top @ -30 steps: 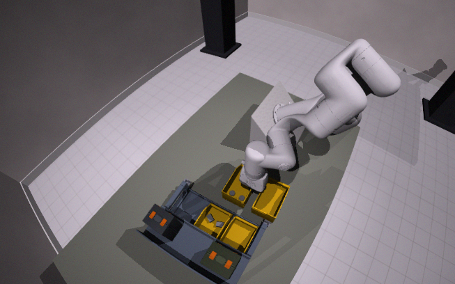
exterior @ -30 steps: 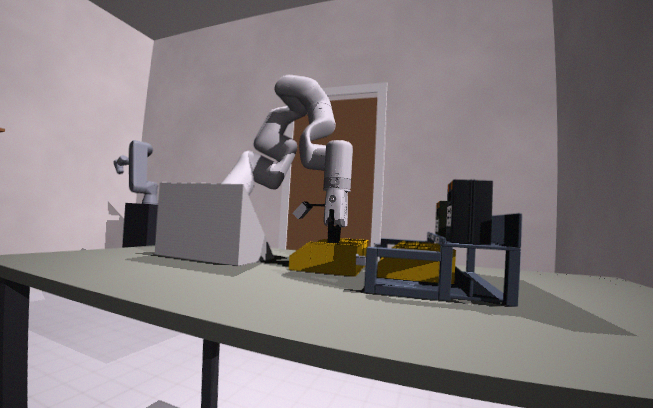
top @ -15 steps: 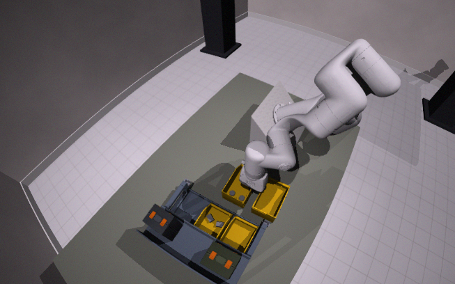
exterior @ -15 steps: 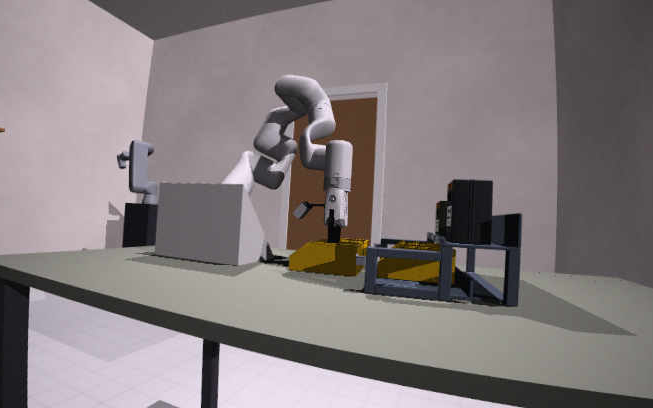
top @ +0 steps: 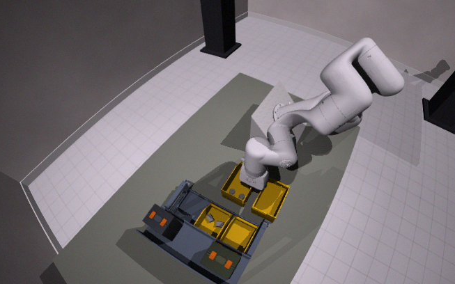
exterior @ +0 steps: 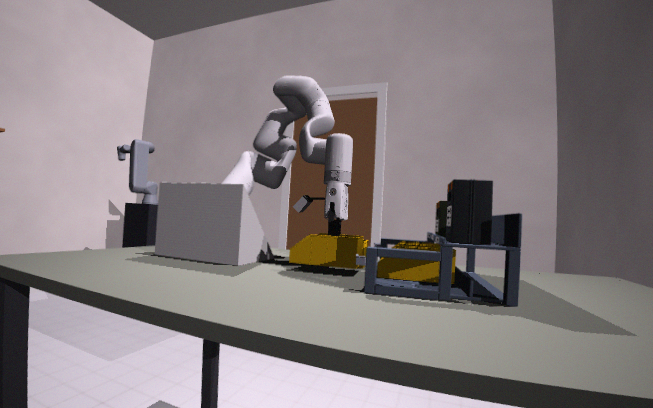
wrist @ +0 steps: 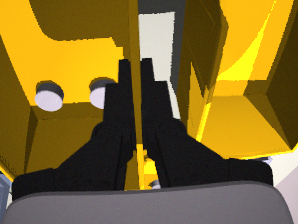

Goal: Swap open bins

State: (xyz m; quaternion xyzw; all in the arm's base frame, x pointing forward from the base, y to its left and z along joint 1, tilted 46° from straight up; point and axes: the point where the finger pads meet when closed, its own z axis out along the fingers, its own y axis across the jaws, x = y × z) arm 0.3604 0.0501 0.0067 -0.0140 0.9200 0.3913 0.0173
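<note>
The shelf's front bar is 12 cm ahead of my hand, 6 cm to the right of it and 7 cm below it. From my hand the other things lie so: black box: 32 cm ahead, 17 cm to the right, 8 cm above.
</note>
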